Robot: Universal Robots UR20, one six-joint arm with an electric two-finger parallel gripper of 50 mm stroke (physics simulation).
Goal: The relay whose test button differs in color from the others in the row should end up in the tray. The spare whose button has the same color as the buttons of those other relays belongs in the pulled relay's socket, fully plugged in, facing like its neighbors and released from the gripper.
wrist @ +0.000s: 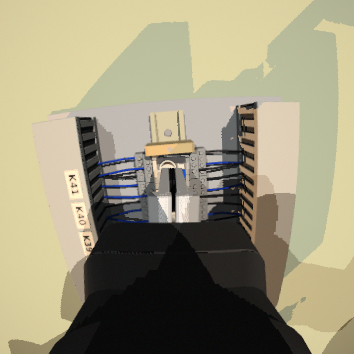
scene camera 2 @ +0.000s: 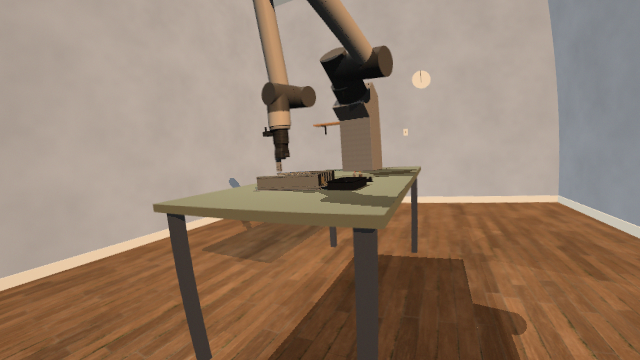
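My gripper is shut, its two fingers together with no relay between them. It stands low over the relay row, above or against the relay at the end by the orange end stop; contact cannot be told. In the wrist view part of that relay shows beside the fingertips, with a blue button and a pale ring. The other relays and sockets are hidden by the fingers and gripper body. A black tray stands beside the panel in the scene view. Small pale items show behind it, too small to identify.
The panel's side ducts rise on both sides of the row, with blue and black wires running inward. Labels K41, K40 and K39 are on the left duct. An orange end stop sits on the rail. The panel stands on the green table.
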